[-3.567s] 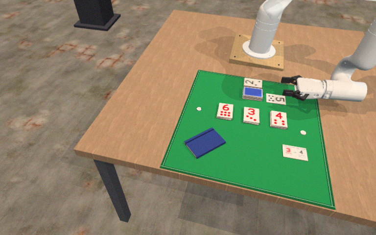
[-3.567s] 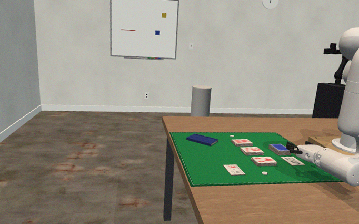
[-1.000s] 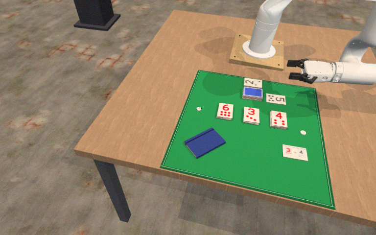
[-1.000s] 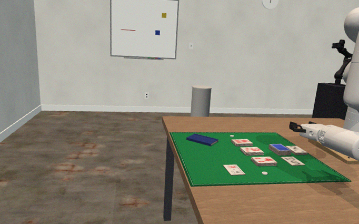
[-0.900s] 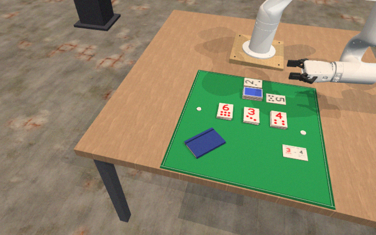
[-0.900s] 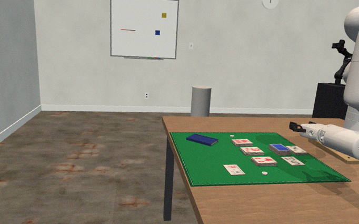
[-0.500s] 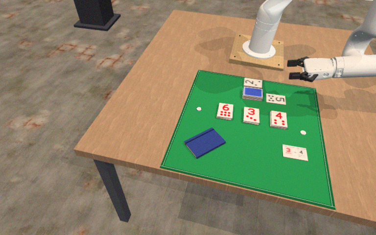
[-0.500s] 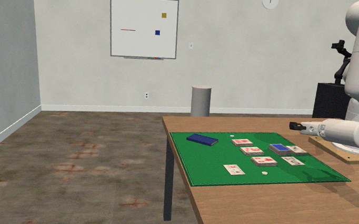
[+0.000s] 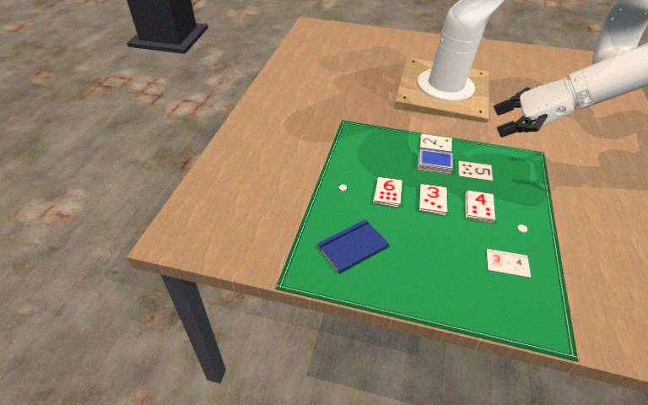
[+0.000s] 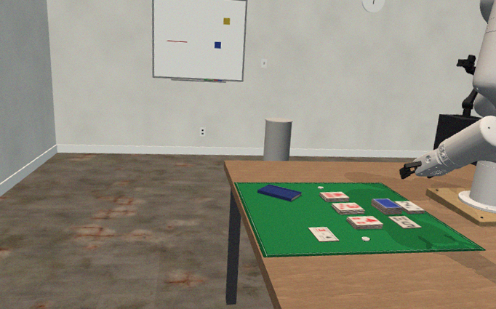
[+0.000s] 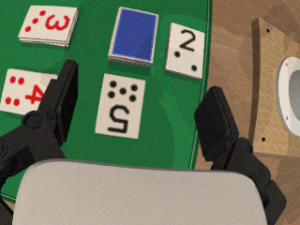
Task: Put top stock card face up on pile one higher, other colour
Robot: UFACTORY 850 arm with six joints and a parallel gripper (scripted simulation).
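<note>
The black 5 card lies 20 mm to the right of my hand and 170 mm below it. The rest, counted from my hand: green card cloth: 180 mm ahead, 140 mm to the right, 180 mm below; then small reference card: 310 mm ahead, 40 mm to the left, 170 mm below; then black 2: 90 mm behind, 130 mm to the right, 160 mm below.
</note>
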